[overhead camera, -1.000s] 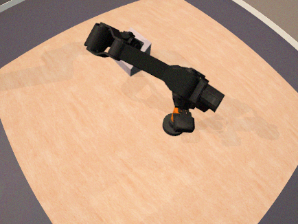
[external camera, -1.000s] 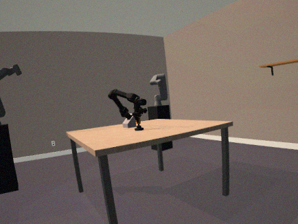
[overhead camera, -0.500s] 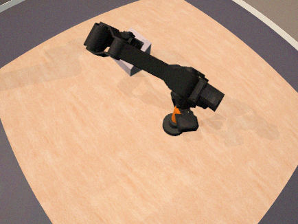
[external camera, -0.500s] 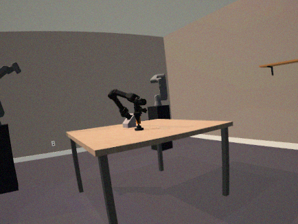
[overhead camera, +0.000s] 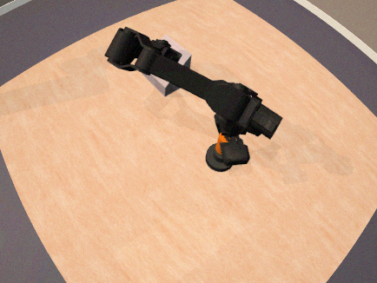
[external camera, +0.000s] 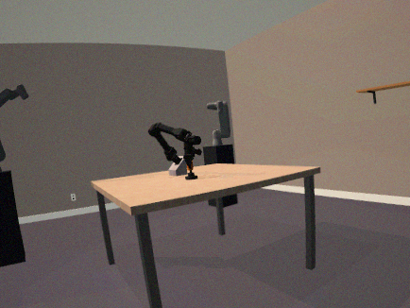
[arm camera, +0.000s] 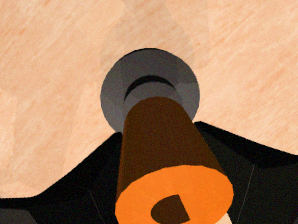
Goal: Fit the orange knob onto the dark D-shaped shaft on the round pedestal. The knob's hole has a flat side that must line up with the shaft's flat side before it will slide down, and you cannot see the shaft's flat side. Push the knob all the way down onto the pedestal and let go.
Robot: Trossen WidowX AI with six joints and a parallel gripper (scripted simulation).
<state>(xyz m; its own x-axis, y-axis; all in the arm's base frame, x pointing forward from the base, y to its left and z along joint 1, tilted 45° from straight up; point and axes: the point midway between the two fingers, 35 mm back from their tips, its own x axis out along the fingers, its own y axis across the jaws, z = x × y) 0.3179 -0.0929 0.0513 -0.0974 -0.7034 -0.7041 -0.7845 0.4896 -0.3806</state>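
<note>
My gripper tip is now 20 mm below the orange knob. The rest, counted from my gripper tip: round pedestal: 40 mm below.
</note>
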